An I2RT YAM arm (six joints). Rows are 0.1 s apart.
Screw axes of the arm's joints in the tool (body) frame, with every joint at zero. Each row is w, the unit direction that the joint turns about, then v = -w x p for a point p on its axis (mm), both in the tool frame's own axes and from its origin. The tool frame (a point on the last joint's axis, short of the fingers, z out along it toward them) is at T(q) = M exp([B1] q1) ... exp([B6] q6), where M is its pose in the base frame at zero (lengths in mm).
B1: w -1 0 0 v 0.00 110.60 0.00
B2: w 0 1 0 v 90.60 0.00 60.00
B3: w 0 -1 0 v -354.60 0.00 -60.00
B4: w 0 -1 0 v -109.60 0.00 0.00
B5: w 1 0 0 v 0.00 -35.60 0.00
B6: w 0 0 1 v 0.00 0.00 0.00
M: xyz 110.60 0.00 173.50 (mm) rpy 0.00 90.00 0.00 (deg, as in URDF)
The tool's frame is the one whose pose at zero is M.
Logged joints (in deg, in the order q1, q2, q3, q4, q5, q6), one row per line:
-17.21, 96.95, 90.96, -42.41, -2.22, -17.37
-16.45, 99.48, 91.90, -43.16, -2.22, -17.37
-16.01, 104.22, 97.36, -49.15, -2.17, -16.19
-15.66, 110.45, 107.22, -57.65, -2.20, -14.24
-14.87, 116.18, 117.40, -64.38, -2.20, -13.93
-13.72, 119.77, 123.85, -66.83, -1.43, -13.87
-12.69, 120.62, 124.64, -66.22, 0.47, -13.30
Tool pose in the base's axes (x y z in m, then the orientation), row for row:
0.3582, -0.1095, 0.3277, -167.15, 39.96, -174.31
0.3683, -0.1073, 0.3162, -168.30, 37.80, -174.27
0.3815, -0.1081, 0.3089, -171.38, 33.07, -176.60
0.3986, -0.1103, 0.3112, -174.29, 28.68, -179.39
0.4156, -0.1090, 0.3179, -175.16, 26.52, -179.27
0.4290, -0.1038, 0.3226, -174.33, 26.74, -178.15
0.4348, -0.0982, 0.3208, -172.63, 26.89, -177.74
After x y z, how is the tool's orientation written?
As angles about the fixed x, y, z axes (roll, pitch, yaw), in degrees.
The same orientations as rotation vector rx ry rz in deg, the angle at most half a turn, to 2 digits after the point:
-1.22, 139.09, -13.12
-2.11, 141.34, -12.04
-1.07, 146.46, -9.74
1.12, 151.14, -7.33
0.55, 153.35, -6.25
-0.67, 153.04, -6.99
-0.66, 152.75, -9.11

